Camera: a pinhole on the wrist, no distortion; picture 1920 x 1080 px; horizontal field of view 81.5 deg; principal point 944.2 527.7 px. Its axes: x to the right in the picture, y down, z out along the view. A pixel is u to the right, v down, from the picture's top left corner.
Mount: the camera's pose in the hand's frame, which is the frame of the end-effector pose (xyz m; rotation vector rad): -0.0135 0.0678 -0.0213 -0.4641 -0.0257 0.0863
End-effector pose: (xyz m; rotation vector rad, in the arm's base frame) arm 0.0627 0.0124 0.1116 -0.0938 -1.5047 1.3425
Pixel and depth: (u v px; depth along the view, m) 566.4 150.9 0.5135
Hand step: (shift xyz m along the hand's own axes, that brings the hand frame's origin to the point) -0.1963 0.1266 0.5147
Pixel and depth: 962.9 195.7 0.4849
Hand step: -0.0158 0.1561 0.4770
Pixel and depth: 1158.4 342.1 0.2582
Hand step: 0.0278 0.1490 0.2291
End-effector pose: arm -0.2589 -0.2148 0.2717 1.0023 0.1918 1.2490
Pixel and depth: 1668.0 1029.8 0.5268
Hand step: 0.2856 0.5446 0.3450
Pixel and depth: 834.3 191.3 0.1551
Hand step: -0.0320 0.0939 0.1383
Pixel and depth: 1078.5 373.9 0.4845
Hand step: 0.0283 0.2295 0.4421
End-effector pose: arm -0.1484 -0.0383 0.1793 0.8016 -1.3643 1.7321
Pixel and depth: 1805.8 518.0 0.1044
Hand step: 0.0623 0.1207 0.0728
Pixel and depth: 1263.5 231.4 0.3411
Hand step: 0.0757 0.1478 0.3248
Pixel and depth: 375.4 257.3 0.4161
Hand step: -0.2358 0.1445 0.3949
